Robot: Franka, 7 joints.
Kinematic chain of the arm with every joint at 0, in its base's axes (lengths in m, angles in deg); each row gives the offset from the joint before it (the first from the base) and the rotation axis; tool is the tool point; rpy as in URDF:
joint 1: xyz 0 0 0.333 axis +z
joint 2: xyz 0 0 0 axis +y
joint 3: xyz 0 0 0.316 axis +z
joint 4: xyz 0.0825 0 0 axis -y
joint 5: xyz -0.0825 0 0.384 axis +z
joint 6: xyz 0 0 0 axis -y
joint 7: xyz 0.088 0 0 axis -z
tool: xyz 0 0 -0.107 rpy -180 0 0
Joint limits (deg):
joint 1: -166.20..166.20
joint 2: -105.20..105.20
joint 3: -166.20..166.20
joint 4: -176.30..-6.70
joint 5: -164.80..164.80
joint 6: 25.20..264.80
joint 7: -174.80..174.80
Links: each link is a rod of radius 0.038 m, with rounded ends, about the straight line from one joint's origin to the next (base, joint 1, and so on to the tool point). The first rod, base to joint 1, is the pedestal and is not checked.
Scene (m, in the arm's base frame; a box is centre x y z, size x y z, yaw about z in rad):
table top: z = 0
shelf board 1: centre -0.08 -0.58 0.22 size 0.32 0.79 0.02 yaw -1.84
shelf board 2: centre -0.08 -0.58 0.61 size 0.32 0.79 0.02 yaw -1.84
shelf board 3: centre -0.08 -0.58 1 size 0.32 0.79 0.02 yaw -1.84
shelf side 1: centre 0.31 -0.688 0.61 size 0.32 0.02 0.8 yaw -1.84
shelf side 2: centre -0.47 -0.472 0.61 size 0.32 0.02 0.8 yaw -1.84
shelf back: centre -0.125 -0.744 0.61 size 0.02 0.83 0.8 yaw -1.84
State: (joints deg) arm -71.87 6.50 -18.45 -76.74 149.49 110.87 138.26
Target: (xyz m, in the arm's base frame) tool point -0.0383 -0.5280 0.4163
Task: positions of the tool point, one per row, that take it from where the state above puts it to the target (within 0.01 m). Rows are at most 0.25 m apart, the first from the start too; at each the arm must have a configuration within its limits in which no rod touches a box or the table.
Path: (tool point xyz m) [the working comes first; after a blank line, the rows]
Joints at the target: -75.23 -4.84 -21.52 -134.65 146.23 120.90 138.26
Straight joint move there: touches shelf board 2.

1: 0.0612 -0.5534 0.8327
2: 0.0718 -0.5051 0.8158
3: 0.0829 -0.4551 0.7892
4: 0.0945 -0.4039 0.7538
5: 0.2410 -0.3992 0.6802
6: 0.3627 -0.3582 0.5904
7: 0.1814 -0.4944 0.5039
8: -0.0383 -0.5280 0.4163

